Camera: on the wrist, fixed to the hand. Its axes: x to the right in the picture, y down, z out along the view.
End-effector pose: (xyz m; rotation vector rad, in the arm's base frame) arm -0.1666 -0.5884 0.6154 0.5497 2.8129 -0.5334
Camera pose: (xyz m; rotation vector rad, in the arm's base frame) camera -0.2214 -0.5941 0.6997 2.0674 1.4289 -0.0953
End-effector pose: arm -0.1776 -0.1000 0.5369 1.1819 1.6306 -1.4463
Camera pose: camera -0.2274 -0.0136 0.5511 1.5381 0.2445 -0.4152
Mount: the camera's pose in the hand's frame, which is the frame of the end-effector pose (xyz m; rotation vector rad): 0.0237 -0.0527 -0.0825 -0.0737 -0.2202 1.5566
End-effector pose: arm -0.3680 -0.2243 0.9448 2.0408 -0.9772 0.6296
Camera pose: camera -0.3199 -0.1462 0.9864 0.9192 -2.6162 1.0506
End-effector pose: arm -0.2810 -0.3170 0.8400 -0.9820 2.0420 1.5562
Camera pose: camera -0.2501 -0.4093 0.8140 -0.8752 -2.0287 -1.6509
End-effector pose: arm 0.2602 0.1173 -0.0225 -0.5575 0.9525 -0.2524
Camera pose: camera 0.2074 0.0351 -0.0473 0.1987 0.9386 1.2131
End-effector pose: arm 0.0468 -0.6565 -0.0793 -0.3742 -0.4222 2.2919
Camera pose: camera 0.0966 -0.5893 -0.1355 0.3650 0.2083 -2.3215
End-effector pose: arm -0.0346 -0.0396 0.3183 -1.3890 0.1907 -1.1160
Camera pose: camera -0.1063 -0.1013 0.3530 -0.9501 0.9475 0.3405
